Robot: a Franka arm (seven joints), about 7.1 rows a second.
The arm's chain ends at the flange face. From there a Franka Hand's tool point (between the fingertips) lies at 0.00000 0.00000 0.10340 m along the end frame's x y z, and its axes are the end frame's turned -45 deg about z.
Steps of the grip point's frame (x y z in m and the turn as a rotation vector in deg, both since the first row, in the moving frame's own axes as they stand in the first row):
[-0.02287 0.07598 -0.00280 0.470 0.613 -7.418]
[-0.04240 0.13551 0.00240 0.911 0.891 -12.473]
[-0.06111 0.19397 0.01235 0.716 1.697 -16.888]
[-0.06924 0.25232 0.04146 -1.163 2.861 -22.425]
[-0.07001 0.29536 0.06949 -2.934 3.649 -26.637]
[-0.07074 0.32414 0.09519 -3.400 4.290 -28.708]
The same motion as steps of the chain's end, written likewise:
[0.03746 0.07129 -0.00279 0.766 0.101 -7.418]
[0.06611 0.12808 0.00243 1.274 -0.014 -12.473]
[0.09316 0.18359 0.01240 1.706 0.694 -16.888]
[0.12487 0.23048 0.04161 1.201 2.845 -22.425]
[0.15146 0.26115 0.06983 0.506 4.655 -26.637]
[0.17007 0.28272 0.09565 0.629 5.438 -28.708]

